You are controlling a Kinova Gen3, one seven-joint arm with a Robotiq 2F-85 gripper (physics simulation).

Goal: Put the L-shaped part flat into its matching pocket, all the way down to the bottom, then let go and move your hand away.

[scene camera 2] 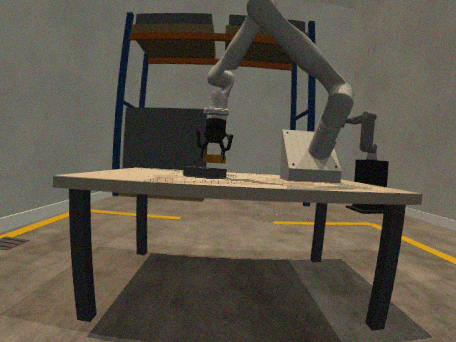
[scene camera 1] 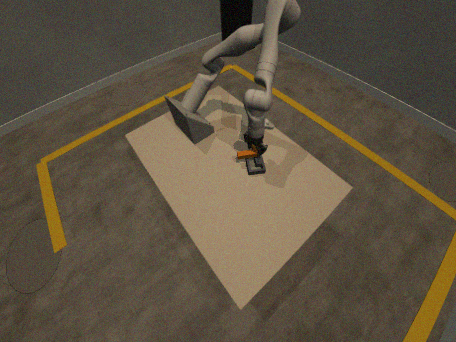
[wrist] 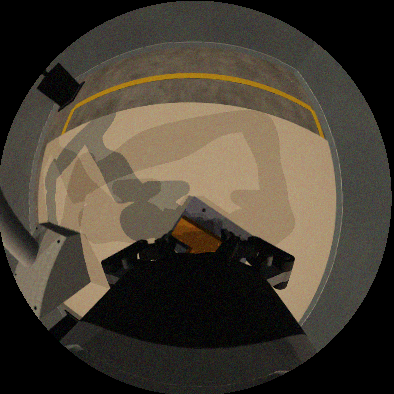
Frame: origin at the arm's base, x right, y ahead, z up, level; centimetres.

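Where they show: gripper, fingertip midpoint: (scene camera 2: 212,160) (scene camera 1: 254,151) (wrist: 197,236); arm's base at its link origin: (scene camera 2: 318,151) (scene camera 1: 188,109) (wrist: 30,253).
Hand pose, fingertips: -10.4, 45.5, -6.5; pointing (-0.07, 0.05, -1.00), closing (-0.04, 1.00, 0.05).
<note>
Each offset is from my fingertips to the top centre of the thing, as dx, dy, dz.
The orange L-shaped part {+3.4, -2.4, +2.3} (scene camera 1: 245,154) (scene camera 2: 216,159) (wrist: 197,236) is held between the fingertips. My gripper (scene camera 1: 257,151) (scene camera 2: 214,157) (wrist: 197,236) is shut on it. In the second scene view the part hangs a little above the dark pocket block {+2.0, +2.7, -2.8} (scene camera 2: 205,172), with a gap between them. The block (scene camera 1: 256,173) (wrist: 206,212) lies on the table; part of its L-shaped pocket shows in the first scene view. In the wrist view the part covers much of the block, and the pocket is mostly hidden. Part of the orange part is hidden by the fingers.
The table (scene camera 1: 240,240) (scene camera 2: 240,191) (wrist: 200,150) bears the block and the arm's wedge-shaped grey base (scene camera 1: 192,127) (scene camera 2: 312,173) (wrist: 55,270), which stands to one side of the block. A rack (scene camera 2: 120,100) stands behind the table, and another arm on a black stand (scene camera 2: 371,175) is at the right.
</note>
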